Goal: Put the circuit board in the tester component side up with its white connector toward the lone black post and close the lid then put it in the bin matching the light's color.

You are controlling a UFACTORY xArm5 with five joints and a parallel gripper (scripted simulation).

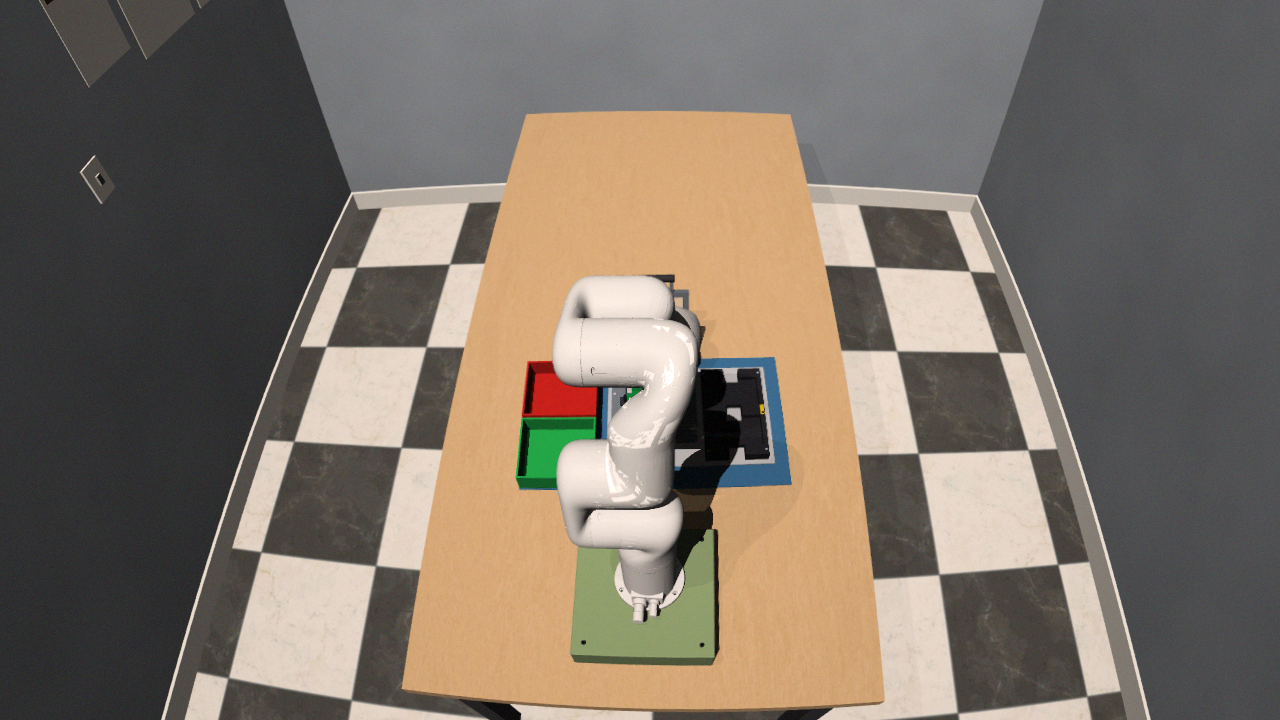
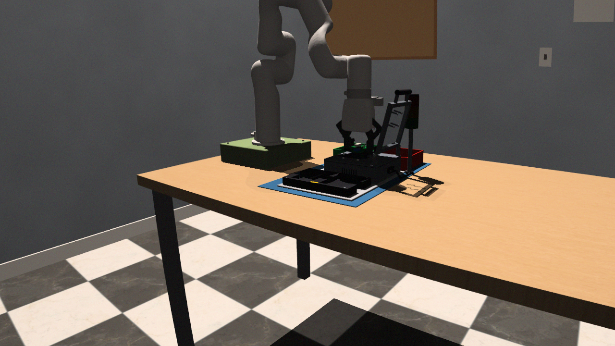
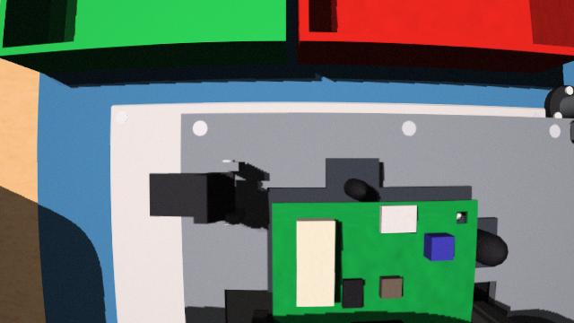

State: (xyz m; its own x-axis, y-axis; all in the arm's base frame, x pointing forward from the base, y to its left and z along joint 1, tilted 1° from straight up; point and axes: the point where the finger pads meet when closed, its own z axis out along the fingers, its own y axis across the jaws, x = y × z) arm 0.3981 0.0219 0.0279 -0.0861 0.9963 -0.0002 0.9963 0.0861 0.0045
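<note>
Now: hand right at the green circuit board. The rest, counted from my hand: black tab (7 cm behind, 5 cm to the left); then tester lid (12 cm ahead, 1 cm to the left, 9 cm above); then red bin (3 cm ahead, 20 cm to the left, 8 cm below).
</note>
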